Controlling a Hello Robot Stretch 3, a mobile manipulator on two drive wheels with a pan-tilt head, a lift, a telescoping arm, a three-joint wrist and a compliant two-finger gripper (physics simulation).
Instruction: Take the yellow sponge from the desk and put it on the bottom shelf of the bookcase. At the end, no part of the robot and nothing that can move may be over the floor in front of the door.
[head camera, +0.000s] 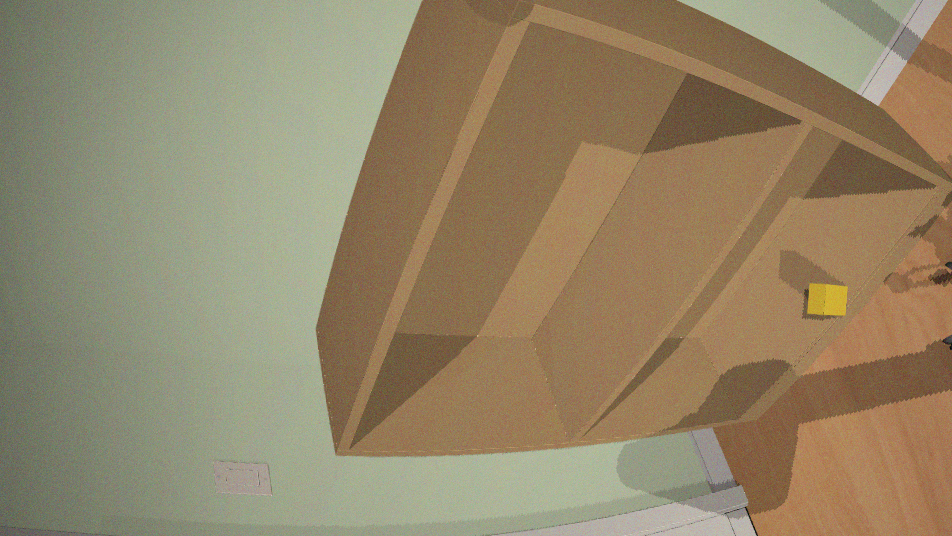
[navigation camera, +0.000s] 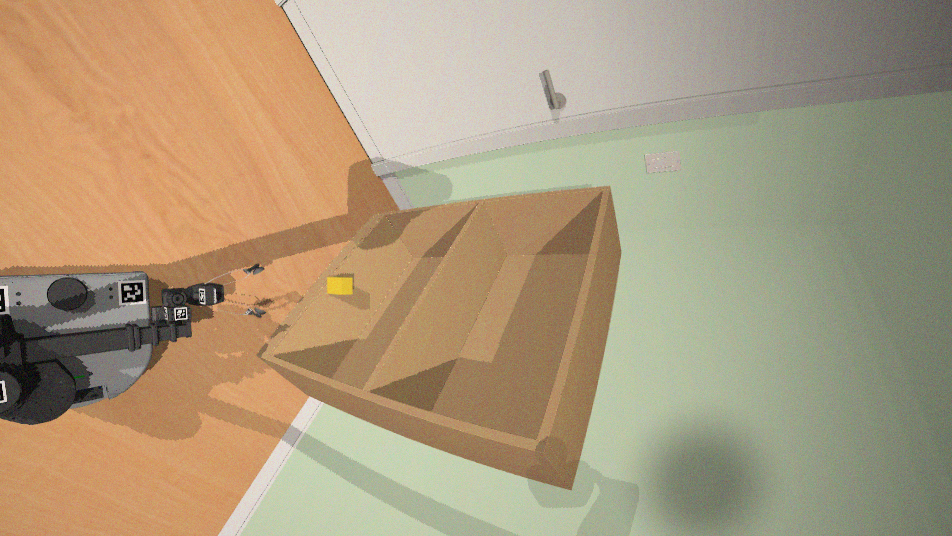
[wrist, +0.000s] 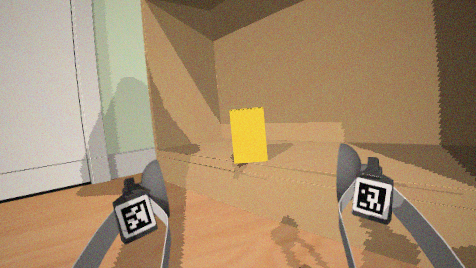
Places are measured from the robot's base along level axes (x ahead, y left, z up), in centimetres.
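Pixels of known places: gripper, between the fingertips: (head camera: 944, 302) (navigation camera: 265, 290) (wrist: 250, 172); robot's base, origin of its link: (navigation camera: 68, 292).
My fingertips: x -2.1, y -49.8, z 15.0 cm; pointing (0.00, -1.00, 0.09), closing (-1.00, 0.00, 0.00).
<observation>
For each thing: its top centre in the pictures, then the offset to it from my fingertips. Level surfaces: height alone.
- yellow sponge, centre of its top: (wrist: 246, 108) (head camera: 816, 298) (navigation camera: 347, 286) dx -0.2, dy -29.5, dz +5.0 cm
- bottom shelf, height of its surface: dz -5.0 cm
- wooden floor, height of its surface: dz -15.0 cm
- wall plate, centre of its top: (head camera: 214, 476) (navigation camera: 680, 160) dx +40.3, dy -74.1, dz +112.7 cm
The yellow sponge (head camera: 826, 299) (navigation camera: 339, 285) (wrist: 249, 135) stands upright on the bottom shelf (head camera: 752, 326) (navigation camera: 313, 322) (wrist: 310, 154) of the brown bookcase (head camera: 363, 266) (navigation camera: 587, 346) (wrist: 320, 75), near its front edge. My gripper (navigation camera: 254, 290) (wrist: 250, 172) is open and empty, outside the bookcase in front of the sponge, with a gap between fingertips and sponge. In the head camera view, parts of the fingertips show at the right edge. The desk does not show in these views.
The white door (navigation camera: 466, 53) (wrist: 40, 90) with its handle (navigation camera: 548, 89) is beside the bookcase. The wooden floor (navigation camera: 166, 133) (wrist: 50, 225) runs up to it. My base (navigation camera: 129, 369) and drawn-in arm (navigation camera: 86, 339) are at the left in the navigation camera view. A wall plate (head camera: 243, 478) (navigation camera: 662, 162) is on the green wall.
</observation>
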